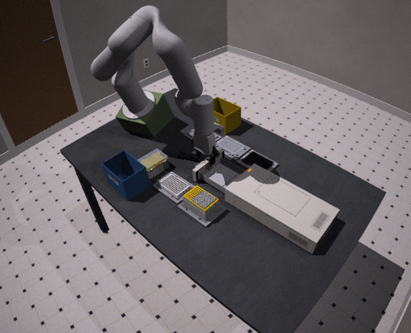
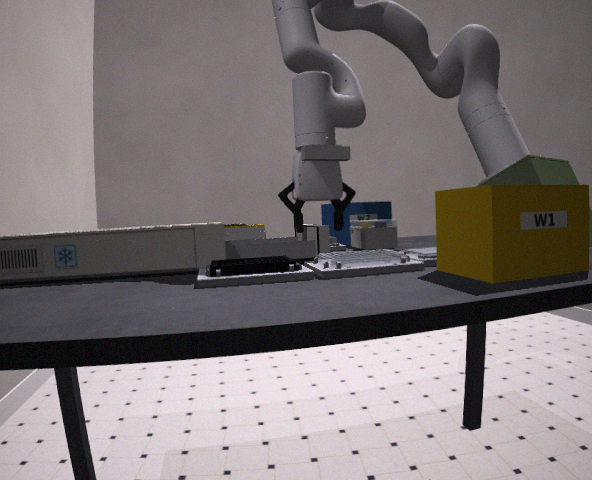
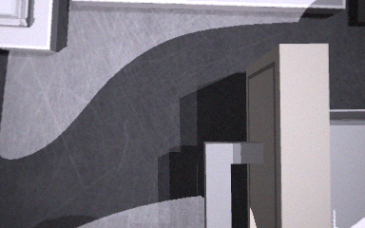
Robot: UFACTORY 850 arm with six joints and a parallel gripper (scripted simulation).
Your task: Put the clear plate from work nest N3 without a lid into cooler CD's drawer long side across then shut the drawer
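Now: the clear plate 19 cm to the left of my hand, 5 cm below it and 5 cm behind it. The rest, counted from my hand: n3 label: 18 cm to the left, 12 cm behind, 6 cm below; then white plate: 19 cm to the right, 5 cm below, 1 cm ahead; then drawer: 13 cm ahead, 3 cm below, 2 cm to the left.
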